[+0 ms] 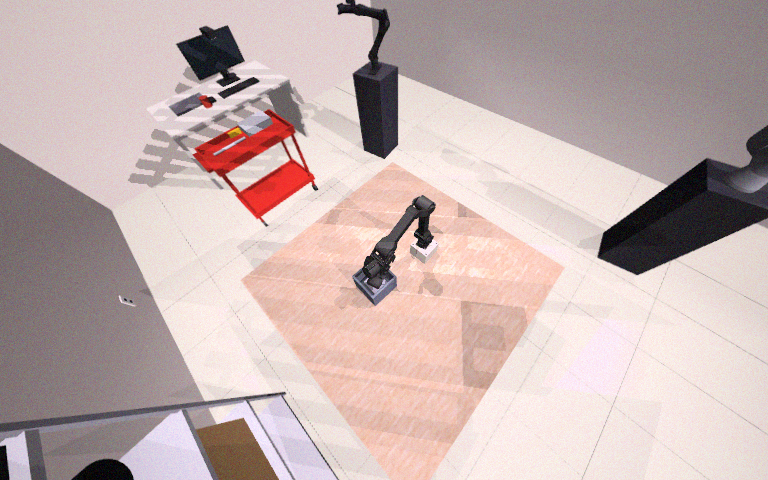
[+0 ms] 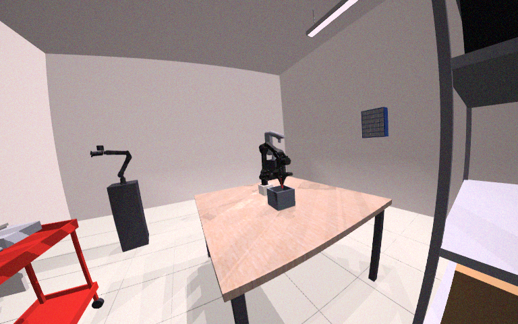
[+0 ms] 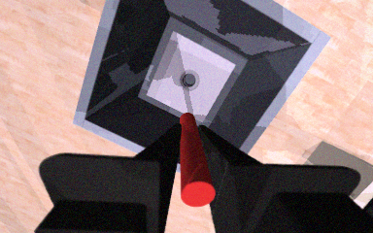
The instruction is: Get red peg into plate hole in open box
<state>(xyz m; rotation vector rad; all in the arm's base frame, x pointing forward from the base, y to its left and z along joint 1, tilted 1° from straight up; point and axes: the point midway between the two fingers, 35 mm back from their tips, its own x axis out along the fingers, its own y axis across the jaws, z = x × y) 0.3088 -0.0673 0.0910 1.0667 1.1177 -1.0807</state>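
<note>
The red peg lies 2 cm above my gripper tip. Round my gripper tip: light plate (1 cm ahead, 3 cm to the right, 11 cm below).
</note>
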